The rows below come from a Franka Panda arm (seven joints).
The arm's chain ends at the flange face. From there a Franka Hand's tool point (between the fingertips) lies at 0.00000 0.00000 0.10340 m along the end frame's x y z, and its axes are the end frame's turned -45 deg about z.
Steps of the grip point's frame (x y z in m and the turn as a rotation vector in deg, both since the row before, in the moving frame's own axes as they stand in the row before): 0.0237 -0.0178 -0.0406 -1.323 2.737 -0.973; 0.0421 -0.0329 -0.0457 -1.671 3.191 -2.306; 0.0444 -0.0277 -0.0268 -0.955 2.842 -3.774; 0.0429 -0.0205 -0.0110 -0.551 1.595 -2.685; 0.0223 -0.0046 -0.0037 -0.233 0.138 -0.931; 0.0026 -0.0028 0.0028 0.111 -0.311 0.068; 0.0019 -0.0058 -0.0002 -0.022 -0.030 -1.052; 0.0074 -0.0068 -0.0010 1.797 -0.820 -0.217
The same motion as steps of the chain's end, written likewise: -0.0010 -0.0275 -0.0405 1.000 2.871 -0.973; 0.0003 -0.0510 -0.0455 1.075 3.438 -2.306; 0.0070 -0.0484 -0.0267 1.334 2.685 -3.774; 0.0131 -0.0434 -0.0110 0.738 1.517 -2.685; 0.0120 -0.0191 -0.0037 -0.067 0.262 -0.931; 0.0004 -0.0041 0.0028 -0.141 -0.298 0.068; -0.0027 -0.0055 -0.0002 -0.037 -0.006 -1.052; 0.0038 -0.0088 -0.0009 0.691 -1.850 -0.217
